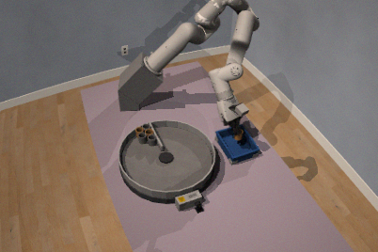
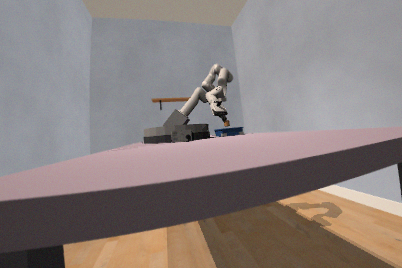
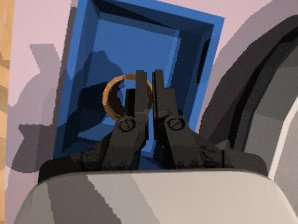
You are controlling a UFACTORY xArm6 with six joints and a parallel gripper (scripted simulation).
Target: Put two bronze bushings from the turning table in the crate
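The blue crate lies 100 mm below my hand and 20 mm to the left of it. The rest, counted from my hand: grey turning table (330 mm to the right, 70 mm below, 30 mm ahead).
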